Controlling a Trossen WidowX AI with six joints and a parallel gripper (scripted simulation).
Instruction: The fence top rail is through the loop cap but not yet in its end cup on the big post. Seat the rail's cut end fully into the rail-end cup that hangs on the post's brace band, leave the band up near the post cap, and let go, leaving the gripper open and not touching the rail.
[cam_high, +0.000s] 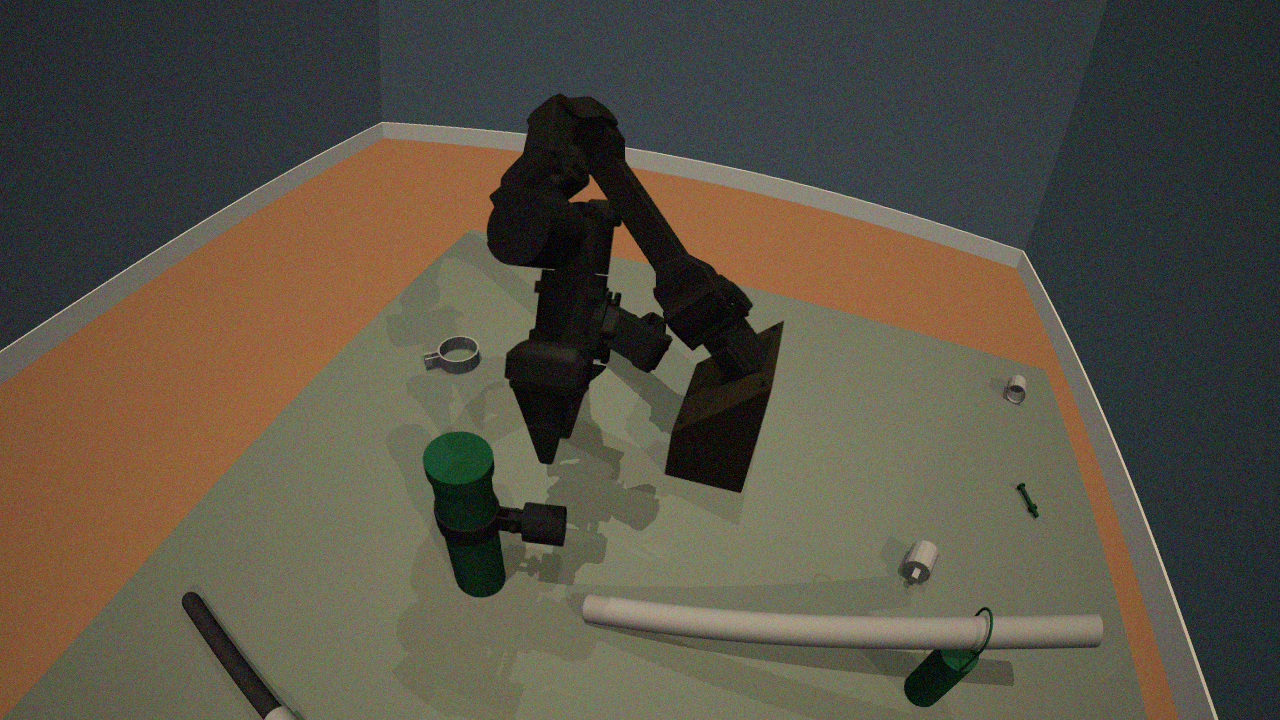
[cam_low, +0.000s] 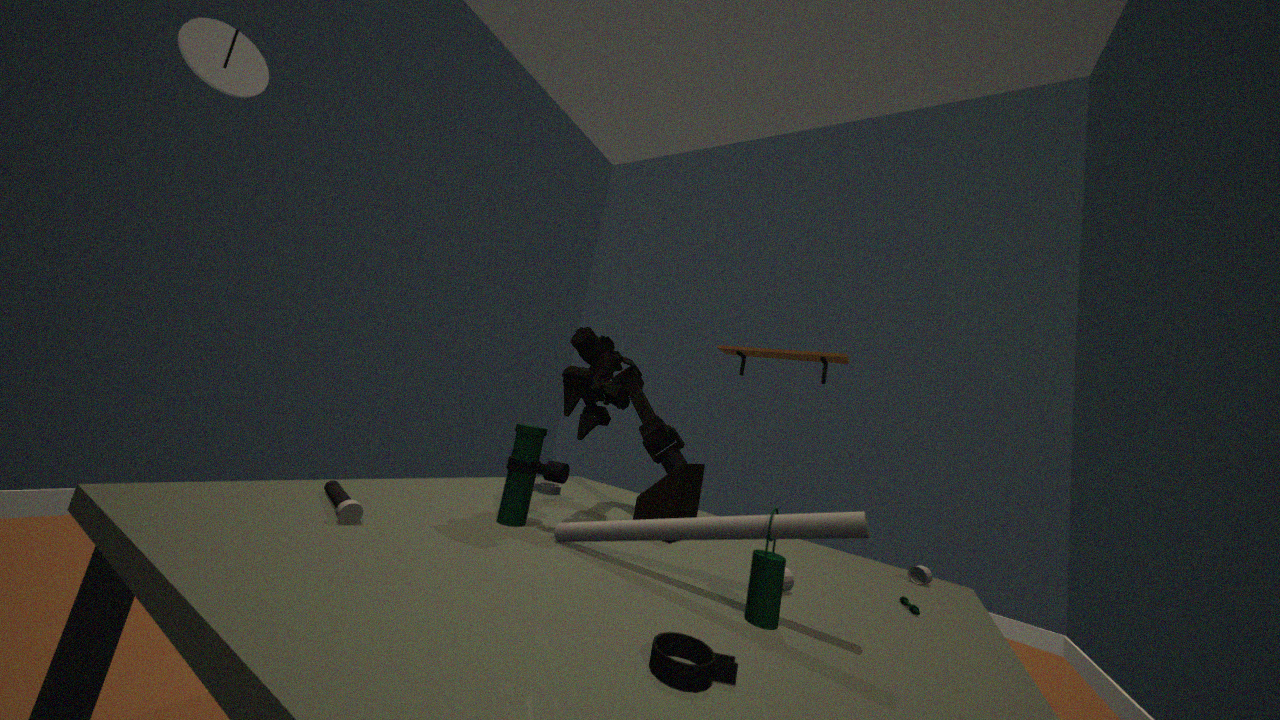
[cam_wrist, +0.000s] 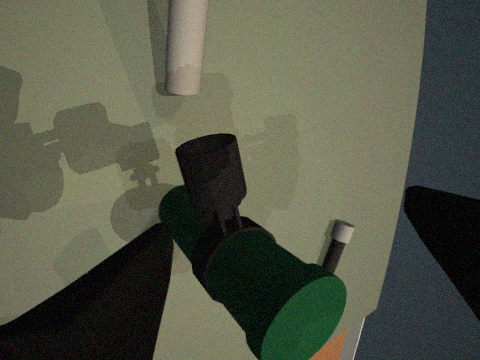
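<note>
Right now my gripper tip is 10 cm above the black rail-end cup, 2 cm to the left of it and 2 cm short of it. From my gripper tip the other things lie so: green bolt (61 cm to the left, 38 cm behind, 21 cm below); then short green post (45 cm to the left, 11 cm below).
</note>
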